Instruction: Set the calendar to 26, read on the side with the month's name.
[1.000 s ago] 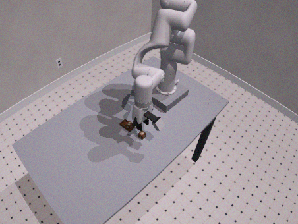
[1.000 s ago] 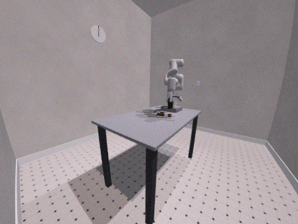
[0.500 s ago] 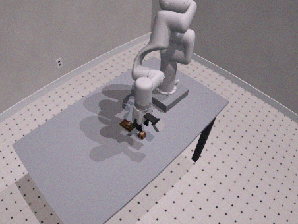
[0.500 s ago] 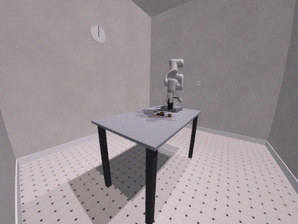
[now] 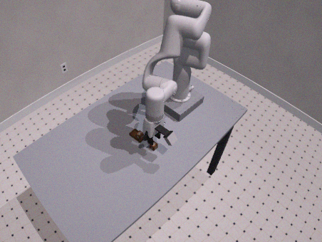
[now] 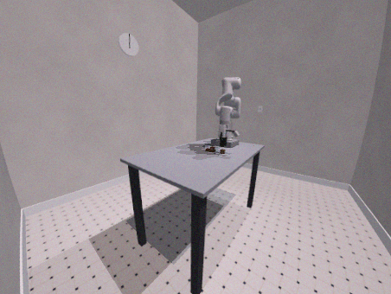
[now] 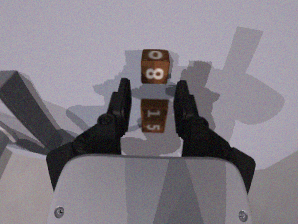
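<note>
My gripper is now 60 mm above the brown cube. From my hand the other things lie so: brown wooden tray 20 mm ahead, 100 mm to the right, 70 mm below.
</note>
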